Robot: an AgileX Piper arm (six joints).
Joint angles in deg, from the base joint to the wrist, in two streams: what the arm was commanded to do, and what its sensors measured. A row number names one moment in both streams.
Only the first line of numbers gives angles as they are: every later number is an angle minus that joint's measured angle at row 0.
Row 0, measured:
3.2 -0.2 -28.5 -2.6 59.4 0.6
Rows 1 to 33, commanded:
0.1 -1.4 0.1 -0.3 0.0 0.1
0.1 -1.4 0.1 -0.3 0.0 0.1
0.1 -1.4 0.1 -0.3 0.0 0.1
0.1 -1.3 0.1 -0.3 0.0 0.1
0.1 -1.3 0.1 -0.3 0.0 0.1
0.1 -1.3 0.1 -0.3 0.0 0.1
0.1 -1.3 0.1 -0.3 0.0 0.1
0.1 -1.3 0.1 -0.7 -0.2 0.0
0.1 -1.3 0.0 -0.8 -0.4 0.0
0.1 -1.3 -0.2 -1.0 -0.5 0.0
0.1 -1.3 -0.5 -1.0 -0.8 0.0
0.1 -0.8 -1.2 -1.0 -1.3 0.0
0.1 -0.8 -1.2 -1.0 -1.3 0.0
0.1 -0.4 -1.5 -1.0 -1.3 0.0
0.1 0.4 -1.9 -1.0 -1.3 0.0
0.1 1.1 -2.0 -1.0 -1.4 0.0
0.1 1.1 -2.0 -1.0 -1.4 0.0
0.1 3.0 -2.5 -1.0 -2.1 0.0
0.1 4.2 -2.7 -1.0 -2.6 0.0
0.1 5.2 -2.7 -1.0 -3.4 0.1
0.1 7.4 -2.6 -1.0 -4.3 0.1
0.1 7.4 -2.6 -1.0 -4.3 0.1
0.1 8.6 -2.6 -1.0 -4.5 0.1
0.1 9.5 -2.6 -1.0 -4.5 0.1
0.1 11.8 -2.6 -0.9 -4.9 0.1
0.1 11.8 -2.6 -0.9 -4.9 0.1
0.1 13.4 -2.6 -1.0 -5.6 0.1
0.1 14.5 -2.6 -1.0 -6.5 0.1
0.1 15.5 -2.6 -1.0 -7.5 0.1
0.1 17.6 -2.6 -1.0 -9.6 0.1
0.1 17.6 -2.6 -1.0 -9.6 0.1
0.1 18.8 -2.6 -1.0 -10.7 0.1
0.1 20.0 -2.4 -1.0 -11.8 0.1
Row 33, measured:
0.0 17.3 -2.3 -0.5 -8.0 0.0
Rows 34 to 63, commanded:
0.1 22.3 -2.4 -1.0 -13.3 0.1
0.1 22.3 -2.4 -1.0 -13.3 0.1
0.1 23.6 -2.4 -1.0 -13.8 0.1
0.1 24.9 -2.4 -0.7 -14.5 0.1
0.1 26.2 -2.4 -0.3 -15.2 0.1
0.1 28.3 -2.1 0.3 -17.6 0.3
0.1 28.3 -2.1 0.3 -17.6 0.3
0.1 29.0 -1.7 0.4 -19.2 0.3
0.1 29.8 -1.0 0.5 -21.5 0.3
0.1 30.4 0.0 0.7 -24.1 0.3
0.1 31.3 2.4 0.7 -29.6 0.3
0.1 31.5 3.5 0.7 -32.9 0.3
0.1 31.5 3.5 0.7 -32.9 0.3
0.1 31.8 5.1 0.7 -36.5 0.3
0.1 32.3 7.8 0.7 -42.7 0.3
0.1 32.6 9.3 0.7 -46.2 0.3
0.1 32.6 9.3 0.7 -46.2 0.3
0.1 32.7 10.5 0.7 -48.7 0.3
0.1 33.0 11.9 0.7 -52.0 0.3
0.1 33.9 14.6 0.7 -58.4 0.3
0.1 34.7 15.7 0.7 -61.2 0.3
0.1 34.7 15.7 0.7 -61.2 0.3
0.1 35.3 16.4 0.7 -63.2 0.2
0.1 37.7 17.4 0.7 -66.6 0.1
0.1 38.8 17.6 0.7 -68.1 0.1
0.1 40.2 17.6 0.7 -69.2 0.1
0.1 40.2 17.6 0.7 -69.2 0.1
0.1 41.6 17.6 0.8 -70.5 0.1
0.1 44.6 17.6 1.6 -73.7 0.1
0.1 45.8 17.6 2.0 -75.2 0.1
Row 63, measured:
0.0 42.9 17.4 1.0 -70.2 0.1
